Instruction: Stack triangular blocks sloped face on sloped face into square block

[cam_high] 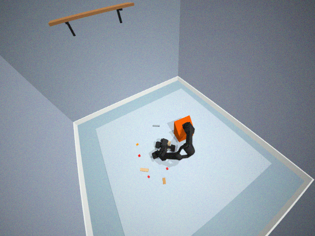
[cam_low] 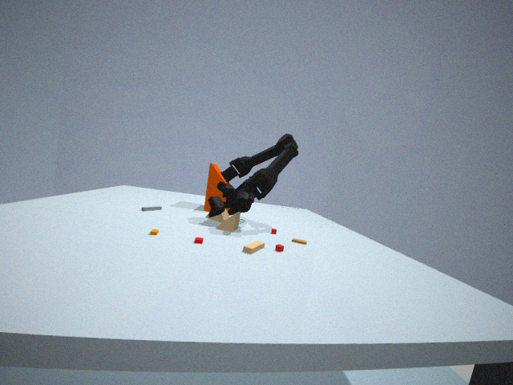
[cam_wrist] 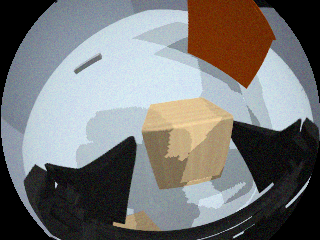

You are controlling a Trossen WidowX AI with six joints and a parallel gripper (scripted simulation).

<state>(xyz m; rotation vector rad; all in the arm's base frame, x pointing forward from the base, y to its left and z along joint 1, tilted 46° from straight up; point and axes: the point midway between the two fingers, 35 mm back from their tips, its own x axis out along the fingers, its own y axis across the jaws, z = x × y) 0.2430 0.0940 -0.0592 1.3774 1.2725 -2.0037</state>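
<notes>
My gripper tip is now 1 cm below the triangular block. The rest, counted from my gripper tip: small orange cube: 27 cm ahead, 15 cm to the right, 1 cm below; then grey bar: 26 cm to the right, 1 cm below.
</notes>
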